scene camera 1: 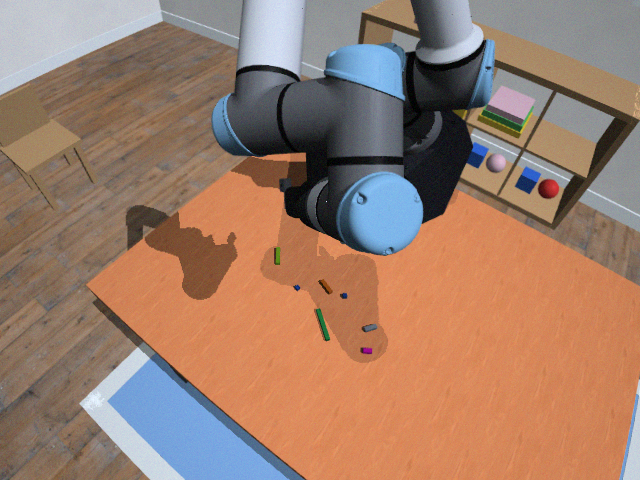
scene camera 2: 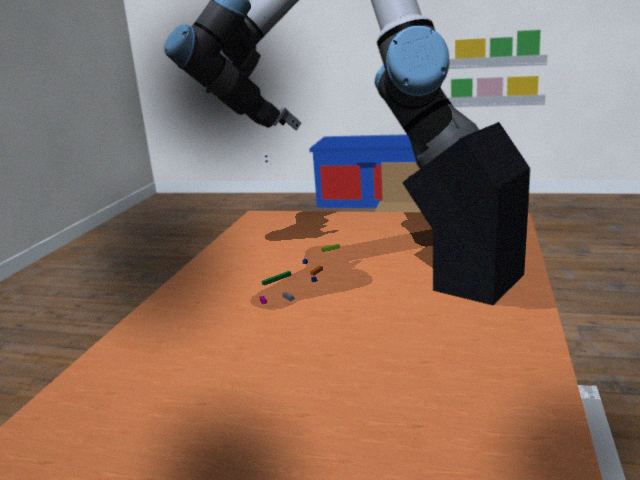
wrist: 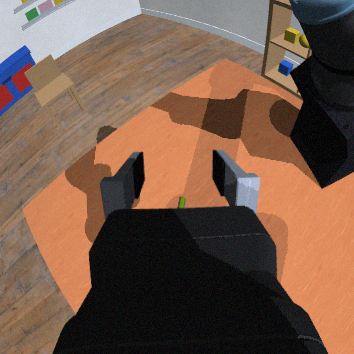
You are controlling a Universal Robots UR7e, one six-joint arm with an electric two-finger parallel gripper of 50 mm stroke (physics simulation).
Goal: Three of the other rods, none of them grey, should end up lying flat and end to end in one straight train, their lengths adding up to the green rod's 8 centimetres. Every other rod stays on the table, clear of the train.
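Where they show: gripper, fingertip midpoint: (scene camera 1: pixel 298 184) (scene camera 2: pixel 291 124) (wrist: pixel 177 164); arm's base, origin of the base link: (scene camera 1: pixel 410 126) (scene camera 2: pixel 450 151) (wrist: pixel 348 75).
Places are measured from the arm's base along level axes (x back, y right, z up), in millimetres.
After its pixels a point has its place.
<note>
The dark green rod (scene camera 1: pixel 322 324) {x -418, y 23, z -286 mm} (scene camera 2: pixel 276 277) {x -414, y 19, z -288 mm} lies flat on the table. A lime rod (scene camera 1: pixel 277 256) {x -294, y 206, z -287 mm} (scene camera 2: pixel 330 248) {x -289, y 201, z -291 mm} (wrist: pixel 182 202) {x -279, y 210, z -286 mm} lies apart from the others. An orange rod (scene camera 1: pixel 325 286) {x -321, y 58, z -287 mm} (scene camera 2: pixel 316 270) {x -319, y 51, z -288 mm} lies between two small blue rods, one blue rod (scene camera 1: pixel 297 287) {x -354, y 118, z -286 mm} (scene camera 2: pixel 305 261) {x -351, y 114, z -289 mm} on one side and another blue rod (scene camera 1: pixel 344 296) {x -326, y 5, z -288 mm} (scene camera 2: pixel 313 279) {x -323, y 0, z -289 mm} on the other. A grey rod (scene camera 1: pixel 369 328) {x -380, y -79, z -287 mm} (scene camera 2: pixel 288 296) {x -374, y -88, z -288 mm} lies near a magenta rod (scene camera 1: pixel 367 350) {x -432, y -94, z -286 mm} (scene camera 2: pixel 263 299) {x -429, y -102, z -286 mm}. No rods touch. My gripper (scene camera 2: pixel 291 119) {x -355, y 118, z 63 mm} (wrist: pixel 177 164) {x -355, y 118, z 63 mm} is open and empty, high above the table; in scene camera 1 the arm mostly hides it.
The orange table (scene camera 1: pixel 491 330) {x -255, y -356, z -296 mm} (scene camera 2: pixel 336 372) {x -259, y -382, z -297 mm} (wrist: pixel 165 135) {x -138, y 373, z -297 mm} carries the rods and the arm's black base (scene camera 2: pixel 478 222) {x 34, y -136, z -118 mm}. Arm shadows fall over several rods. A wooden shelf unit (scene camera 1: pixel 568 59) stands behind the table, and a wooden chair (scene camera 1: pixel 41 142) (wrist: pixel 55 87) stands on the floor beyond it.
</note>
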